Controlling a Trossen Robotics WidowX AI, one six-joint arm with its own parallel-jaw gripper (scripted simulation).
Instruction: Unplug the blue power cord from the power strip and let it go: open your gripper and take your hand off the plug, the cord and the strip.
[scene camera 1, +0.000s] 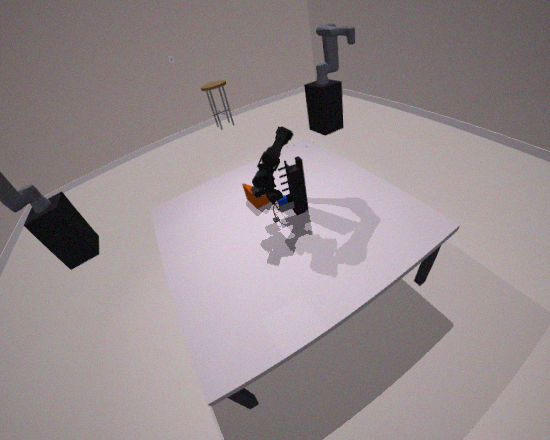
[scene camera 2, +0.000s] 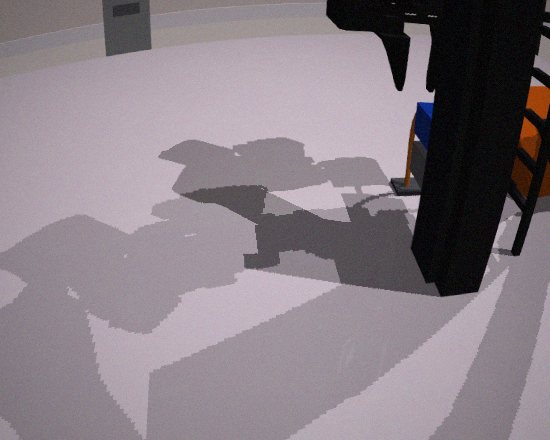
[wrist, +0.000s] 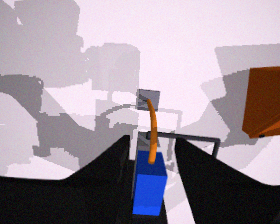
Note:
I see my gripper (scene camera 2: 414, 90).
My gripper also shows in the wrist view (wrist: 152, 142).

